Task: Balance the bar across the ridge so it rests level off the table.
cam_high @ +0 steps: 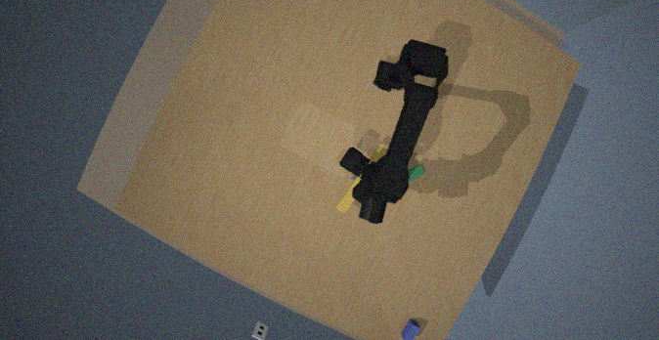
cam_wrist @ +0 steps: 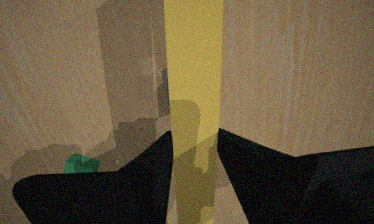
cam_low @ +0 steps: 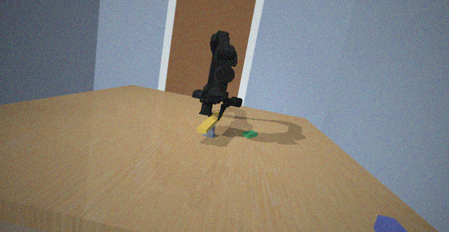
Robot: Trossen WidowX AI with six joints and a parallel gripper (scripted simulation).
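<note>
My gripper tip is 30 mm short of the yellow bar. Also, from my gripper tip: grey ridge block: 30 mm ahead, 10 mm below; then blue block: 430 mm ahead, 420 mm to the left, 40 mm below; then green block: 150 mm to the left, 70 mm behind, 50 mm below.
</note>
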